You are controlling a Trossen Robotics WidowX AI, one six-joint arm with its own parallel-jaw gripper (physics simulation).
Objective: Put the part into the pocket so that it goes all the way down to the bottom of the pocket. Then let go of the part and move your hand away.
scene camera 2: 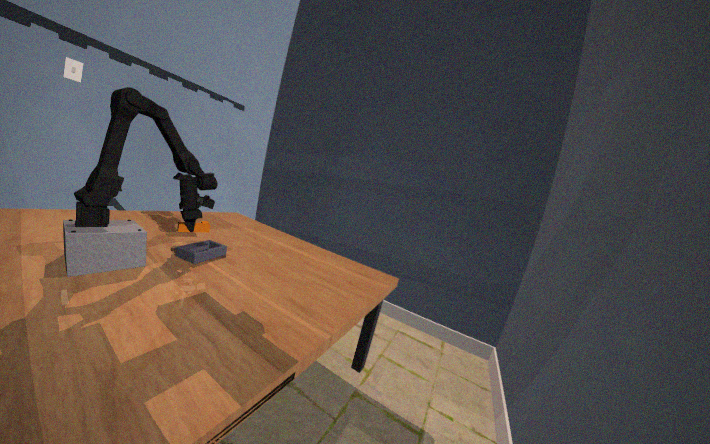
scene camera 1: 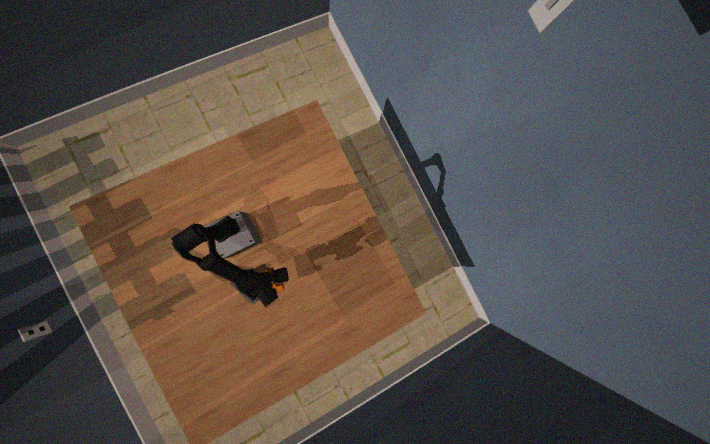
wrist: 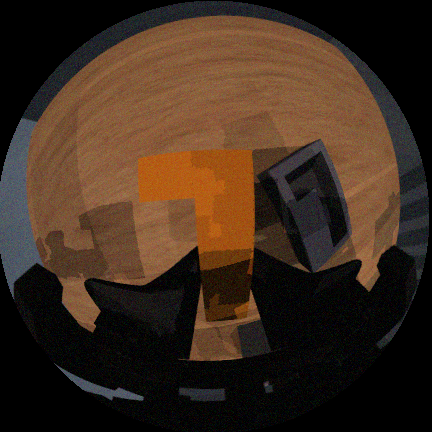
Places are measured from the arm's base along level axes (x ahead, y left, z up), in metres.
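Pixels of known places: gripper, fingertip midpoint: [scene camera 2: 191, 230] [scene camera 1: 272, 277] [wrist: 221, 249]; arm's base, link origin: [scene camera 2: 91, 224] [scene camera 1: 231, 227] [wrist: 285, 376].
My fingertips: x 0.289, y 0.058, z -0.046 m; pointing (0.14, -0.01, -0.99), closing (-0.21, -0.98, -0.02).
Note:
For each thing: its top centre in the pictures, then the offset to it from my fingertips. Level surfaces: height alone.
- orange L-shaped part, top centre: [wrist: 197, 257] [scene camera 2: 194, 222] [scene camera 1: 274, 280] dy +0.013, dx +0.012, dz +0.030 m
- dark blue-grey pocket block, top centre: [wrist: 324, 208] [scene camera 2: 203, 246] [scene camera 1: 249, 288] dy -0.123, dx +0.000, dz -0.022 m
- wooden table, surface height: dz -0.059 m
The orange L-shaped part [scene camera 1: 279, 286] [scene camera 2: 202, 226] [wrist: 225, 200] is between the fingers of my gripper [scene camera 2: 190, 228] [wrist: 221, 249]. Both fingers press its long leg from the sides, and its short leg points left in the wrist view. The part looks level and a little above the table, partly hidden by a finger in scene camera 2. The dark blue-grey pocket block [scene camera 2: 194, 257] [wrist: 341, 187] sits on the table, to the right of the part in the wrist view. Its recess is open at the top and holds no part. In scene camera 1 the arm hides most of the block.
The arm's grey base block [scene camera 1: 235, 243] [scene camera 2: 104, 250] stands on the wooden table [scene camera 1: 293, 345] [scene camera 2: 293, 293], behind the pocket block. The table's near corner and a leg [scene camera 2: 366, 337] show in scene camera 2. Patchy shadows cross the table.

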